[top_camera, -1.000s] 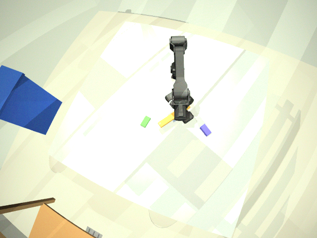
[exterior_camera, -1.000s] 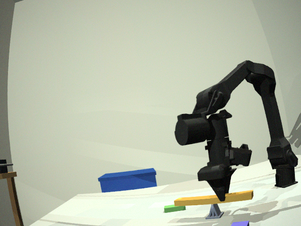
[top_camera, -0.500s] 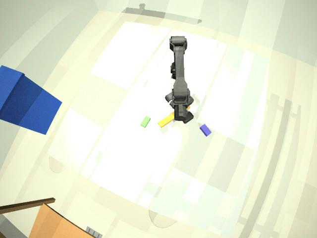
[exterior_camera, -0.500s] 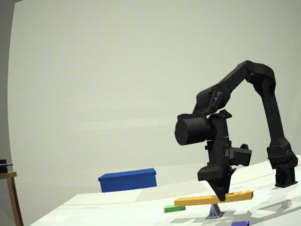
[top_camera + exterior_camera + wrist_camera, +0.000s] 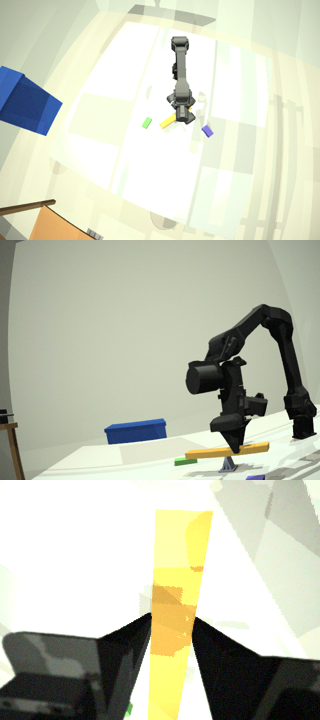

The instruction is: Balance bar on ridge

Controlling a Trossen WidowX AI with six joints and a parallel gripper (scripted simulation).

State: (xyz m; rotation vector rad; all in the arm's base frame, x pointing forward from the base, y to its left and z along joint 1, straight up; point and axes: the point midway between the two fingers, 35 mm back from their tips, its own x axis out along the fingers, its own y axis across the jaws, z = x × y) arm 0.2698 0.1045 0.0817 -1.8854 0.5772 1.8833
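Now: gripper tip 2 cm short of the bar and 2 cm to the left of it. Also, from my gripper tip: purple block (4 cm ahead, 19 cm to the left, 3 cm below); then green block (11 cm ahead, 17 cm to the right, 4 cm below).
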